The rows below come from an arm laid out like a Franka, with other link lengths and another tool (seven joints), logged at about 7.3 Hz.
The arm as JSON. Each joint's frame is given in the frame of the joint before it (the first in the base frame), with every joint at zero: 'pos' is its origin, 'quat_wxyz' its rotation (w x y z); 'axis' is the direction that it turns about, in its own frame. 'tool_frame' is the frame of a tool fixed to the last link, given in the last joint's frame.
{
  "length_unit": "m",
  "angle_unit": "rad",
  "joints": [
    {
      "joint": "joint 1",
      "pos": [
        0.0,
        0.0,
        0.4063
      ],
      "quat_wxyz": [
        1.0,
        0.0,
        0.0,
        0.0
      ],
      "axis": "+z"
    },
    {
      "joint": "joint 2",
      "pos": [
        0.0,
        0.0,
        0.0
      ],
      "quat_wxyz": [
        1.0,
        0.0,
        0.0,
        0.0
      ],
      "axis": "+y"
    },
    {
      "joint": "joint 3",
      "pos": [
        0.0,
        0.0,
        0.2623
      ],
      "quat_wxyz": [
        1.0,
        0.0,
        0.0,
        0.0
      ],
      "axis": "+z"
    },
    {
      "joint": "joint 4",
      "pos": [
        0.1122,
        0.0,
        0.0
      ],
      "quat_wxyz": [
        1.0,
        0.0,
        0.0,
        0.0
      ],
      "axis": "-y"
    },
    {
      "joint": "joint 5",
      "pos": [
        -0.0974,
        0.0,
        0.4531
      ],
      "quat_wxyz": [
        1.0,
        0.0,
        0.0,
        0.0
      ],
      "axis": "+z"
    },
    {
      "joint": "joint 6",
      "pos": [
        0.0,
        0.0,
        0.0
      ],
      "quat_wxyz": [
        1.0,
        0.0,
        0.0,
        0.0
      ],
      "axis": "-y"
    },
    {
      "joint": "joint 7",
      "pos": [
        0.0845,
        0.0,
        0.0
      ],
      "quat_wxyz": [
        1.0,
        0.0,
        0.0,
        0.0
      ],
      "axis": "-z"
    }
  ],
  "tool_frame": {
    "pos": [
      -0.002,
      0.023,
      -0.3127
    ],
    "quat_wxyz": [
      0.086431,
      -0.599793,
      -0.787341,
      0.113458
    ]
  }
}
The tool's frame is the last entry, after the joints.
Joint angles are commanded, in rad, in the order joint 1, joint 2, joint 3, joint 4, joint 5, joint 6, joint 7. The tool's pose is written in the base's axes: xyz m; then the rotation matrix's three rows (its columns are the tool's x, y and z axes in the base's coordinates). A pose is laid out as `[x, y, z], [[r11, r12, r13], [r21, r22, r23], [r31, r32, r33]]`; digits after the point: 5 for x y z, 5 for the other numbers.
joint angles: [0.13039 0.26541 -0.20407 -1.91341 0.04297 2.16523 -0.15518]
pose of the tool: [0.68104, -0.02795, 0.14058], [[-0.32676, 0.90406, -0.27551], [0.94501, 0.30849, -0.10854], [-0.01313, -0.29583, -0.95515]]
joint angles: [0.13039 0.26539 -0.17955 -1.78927 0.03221 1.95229 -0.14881]
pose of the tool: [0.67176, -0.00823, 0.18856], [[-0.35005, 0.86581, -0.35755], [0.93645, 0.33277, -0.11099], [0.02289, -0.37368, -0.92728]]
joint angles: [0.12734 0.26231 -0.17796 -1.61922 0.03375 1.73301 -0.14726]
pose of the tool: [0.67090, -0.00394, 0.26595], [[-0.34916, 0.84748, -0.39983], [0.93596, 0.33614, -0.10487], [0.04552, -0.41084, -0.91057]]
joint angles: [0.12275 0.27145 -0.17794 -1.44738 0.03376 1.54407 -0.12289]
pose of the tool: [0.66613, -0.00248, 0.33877], [[-0.32605, 0.84402, -0.42583], [0.94393, 0.31533, -0.09775], [0.05177, -0.43382, -0.89951]]
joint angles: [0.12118 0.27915 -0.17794 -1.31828 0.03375 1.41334 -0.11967]
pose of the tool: [0.65774, -0.00007, 0.39289], [[-0.32515, 0.84005, -0.43428], [0.94413, 0.31451, -0.09852], [0.05383, -0.44205, -0.89537]]
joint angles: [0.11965 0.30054 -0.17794 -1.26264 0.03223 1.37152 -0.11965]
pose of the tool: [0.65673, -0.00021, 0.40441], [[-0.32526, 0.83650, -0.44099], [0.94421, 0.31283, -0.10302], [0.05178, -0.44989, -0.89158]]
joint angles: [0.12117 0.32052 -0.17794 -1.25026 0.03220 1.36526 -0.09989]
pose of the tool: [0.65779, 0.00110, 0.39698], [[-0.30816, 0.83561, -0.45475], [0.95003, 0.29535, -0.10108], [0.04985, -0.46318, -0.88486]]
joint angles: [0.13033 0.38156 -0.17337 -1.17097 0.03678 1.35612 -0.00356]
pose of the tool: [0.67364, 0.01335, 0.39319], [[-0.23511, 0.86040, -0.45214], [0.97166, 0.21984, -0.08691], [0.02462, -0.45976, -0.88770]]
